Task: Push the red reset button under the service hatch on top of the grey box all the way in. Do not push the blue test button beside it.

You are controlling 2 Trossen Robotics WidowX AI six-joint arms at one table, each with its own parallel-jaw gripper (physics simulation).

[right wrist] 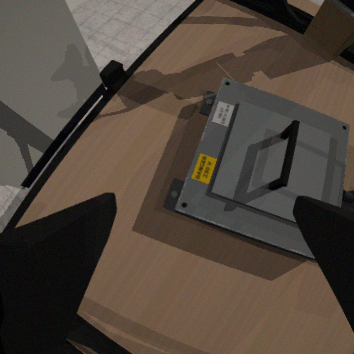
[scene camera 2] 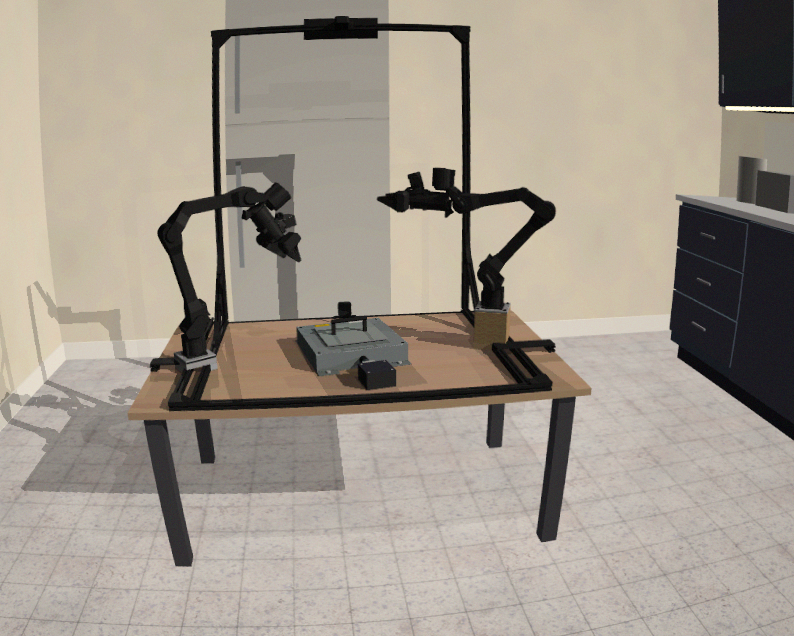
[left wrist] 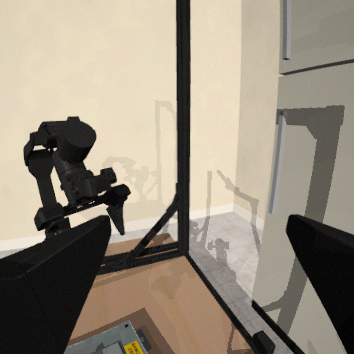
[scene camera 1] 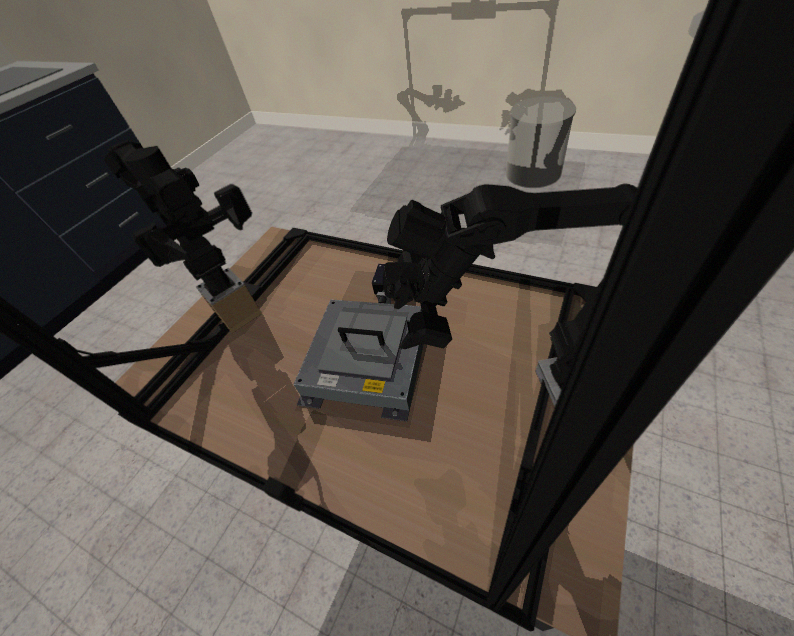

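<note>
The grey box (scene camera 1: 351,392) (scene camera 2: 324,362) (right wrist: 200,136) stands mid-table. Its service hatch (scene camera 1: 331,363) (scene camera 2: 361,335) (right wrist: 310,150) lies flat and closed on top, with a black handle (scene camera 1: 361,332) (scene camera 2: 349,322) (right wrist: 291,155) standing up from it. The red reset button and the blue test button do not show in any view. A corner of the box shows low in the left wrist view. My right gripper (scene camera 2: 290,255) (right wrist: 206,203) is open and empty, high above the box's side and pointing down at a slant. My left gripper (scene camera 2: 386,200) (left wrist: 199,223) is open and empty, raised level, well away from the box.
A small black box (scene camera 1: 379,278) (scene camera 2: 377,375) stands close beside the grey box. A yellow danger label (scene camera 1: 373,385) (right wrist: 204,168) is on the grey box's rim. A wooden block (scene camera 1: 236,309) (scene camera 2: 490,328) (right wrist: 327,31) supports the left arm. Black rails edge the table, with tall posts rising.
</note>
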